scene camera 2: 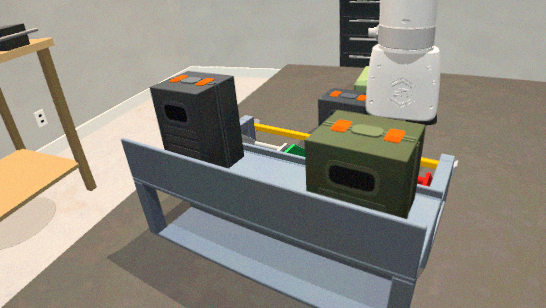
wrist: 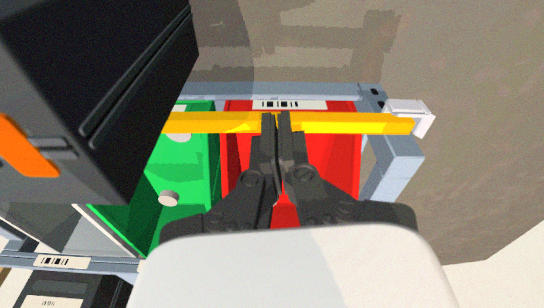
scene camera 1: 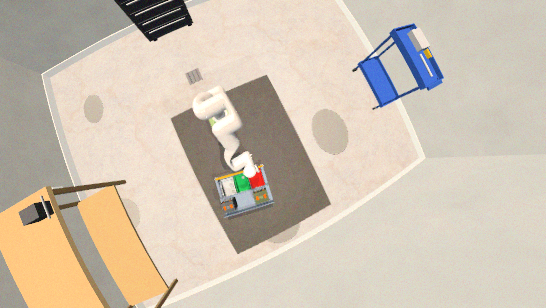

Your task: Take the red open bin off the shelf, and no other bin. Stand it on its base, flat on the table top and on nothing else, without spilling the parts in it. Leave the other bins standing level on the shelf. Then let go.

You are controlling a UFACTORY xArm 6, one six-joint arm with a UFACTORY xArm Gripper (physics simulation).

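Places are measured from the arm's base along level axes (x ahead, y left, z up), in metres.
Where they show: gripper, fingertip midpoint: [wrist: 278, 130]; arm's base at its link origin: [scene camera 1: 220, 115].
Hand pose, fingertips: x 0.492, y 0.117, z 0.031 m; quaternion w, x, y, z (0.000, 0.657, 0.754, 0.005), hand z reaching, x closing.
Things, the pixels of their centre, and the offset from my fingertips. "*": a spot on its surface instead. Level surfaces: height alone.
- red open bin at the middle of its body: [wrist: 285, 189] [scene camera 2: 384, 199] [scene camera 1: 256, 180] dx +0.095, dy +0.008, dz -0.021 m
- shelf at a spot on its surface: [scene camera 2: 270, 200] * dx +0.272, dy -0.065, dz +0.077 m
- green bin at the middle of its body: [wrist: 172, 192] [scene camera 2: 311, 182] [scene camera 1: 243, 185] dx +0.097, dy -0.105, dz -0.021 m
- yellow bar at the middle of its body: [wrist: 117, 122] [scene camera 2: 337, 143] [scene camera 1: 239, 172] dx -0.005, dy -0.103, dz -0.005 m
- olive case at the middle of its body: [scene camera 2: 364, 172] [scene camera 1: 261, 195] dx +0.198, dy +0.006, dz +0.085 m
- white bin at the middle of its body: [wrist: 70, 191] [scene camera 1: 229, 189] dx +0.096, dy -0.217, dz -0.021 m
- dark table top at its surface level: dz -0.065 m
The red open bin [scene camera 1: 257, 179] [scene camera 2: 425, 179] [wrist: 332, 160] sits in the shelf [scene camera 1: 245, 200] [scene camera 2: 270, 200] at its end, beside the green bin [scene camera 1: 242, 183] [scene camera 2: 296, 149] [wrist: 190, 160]. A yellow bar [scene camera 1: 225, 177] [scene camera 2: 280, 131] [wrist: 350, 126] runs across the red and green bins along one side of the shelf. My gripper [wrist: 278, 130] is shut and empty, with its fingertips over the bar in the wrist view; whether they touch it I cannot tell. The gripper hides much of the red bin's inside, and I see no parts in it.
An olive case [scene camera 1: 261, 196] [scene camera 2: 365, 155] and a black case [scene camera 1: 228, 205] [scene camera 2: 195, 120] stand on the shelf. Another black case [scene camera 2: 345, 102] [wrist: 150, 65] stands near the bar side. A white bin [scene camera 1: 228, 185] is beside the green one. The dark table top [scene camera 1: 295, 175] surrounds the shelf.
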